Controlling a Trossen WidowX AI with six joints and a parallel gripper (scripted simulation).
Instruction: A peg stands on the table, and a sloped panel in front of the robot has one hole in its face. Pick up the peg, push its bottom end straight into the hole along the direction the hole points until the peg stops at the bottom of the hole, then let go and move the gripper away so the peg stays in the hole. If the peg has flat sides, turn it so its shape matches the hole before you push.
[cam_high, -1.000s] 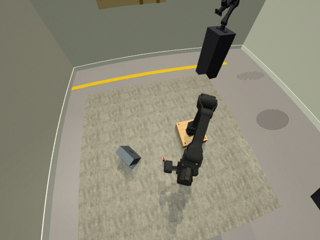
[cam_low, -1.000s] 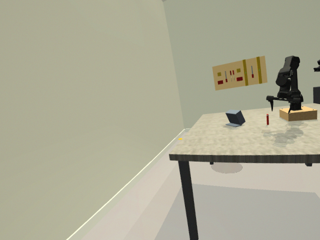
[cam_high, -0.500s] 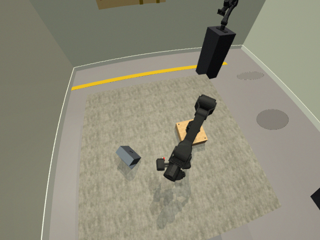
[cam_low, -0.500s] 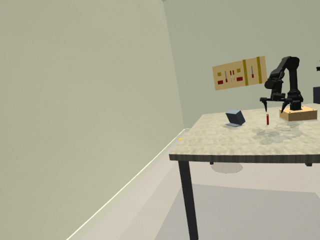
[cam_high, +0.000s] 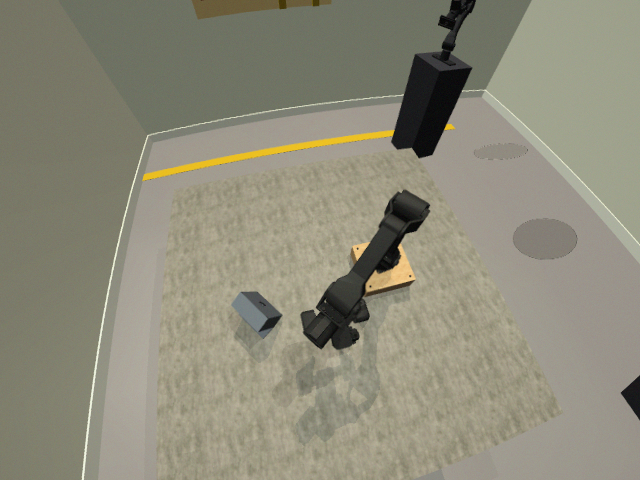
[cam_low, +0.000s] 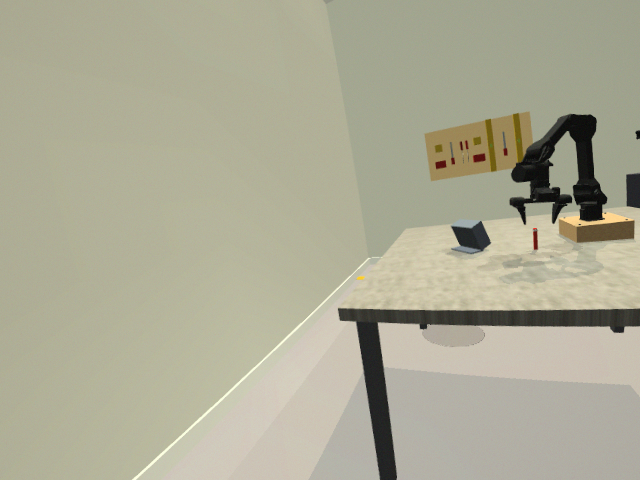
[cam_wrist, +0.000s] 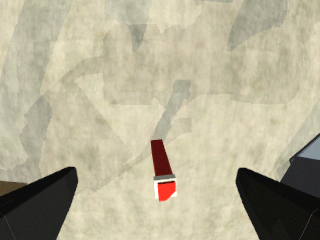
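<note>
The red peg lies 2 cm to the right of my gripper tip and 4 cm below it. Round my gripper tip: grey sloped panel 22 cm ahead, 13 cm to the right, 3 cm below.
</note>
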